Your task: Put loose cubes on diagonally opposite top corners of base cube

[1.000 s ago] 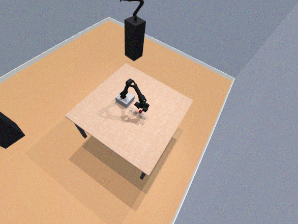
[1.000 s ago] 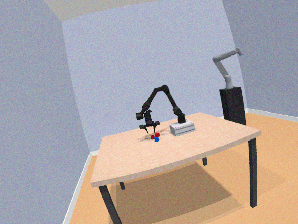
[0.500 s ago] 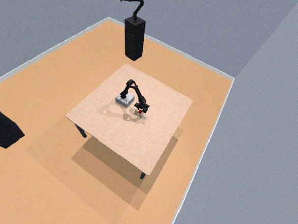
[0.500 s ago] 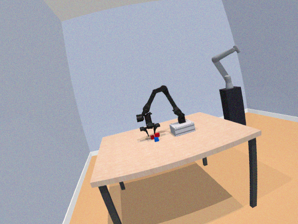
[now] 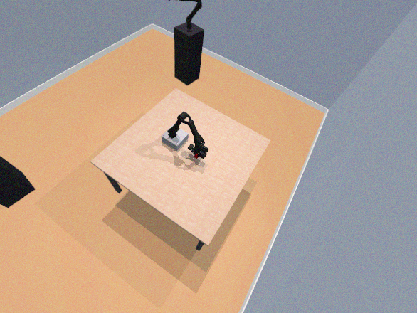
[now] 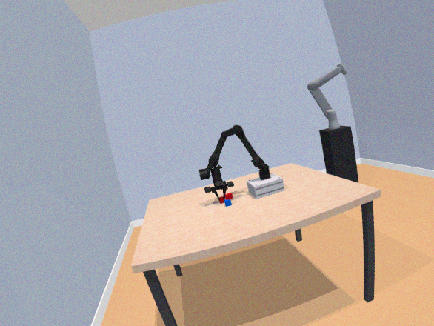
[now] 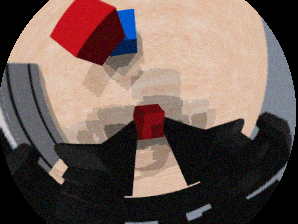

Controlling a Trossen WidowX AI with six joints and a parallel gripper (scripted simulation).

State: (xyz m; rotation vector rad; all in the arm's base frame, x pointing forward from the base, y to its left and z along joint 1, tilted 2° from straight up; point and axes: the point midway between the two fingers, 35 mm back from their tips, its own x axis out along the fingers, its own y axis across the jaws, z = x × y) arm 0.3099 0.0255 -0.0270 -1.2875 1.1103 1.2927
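My gripper tip is 3 cm past the blue cube and 10 cm to the right of it. The rest, counted from my gripper tip: red cube: right at my gripper tip.
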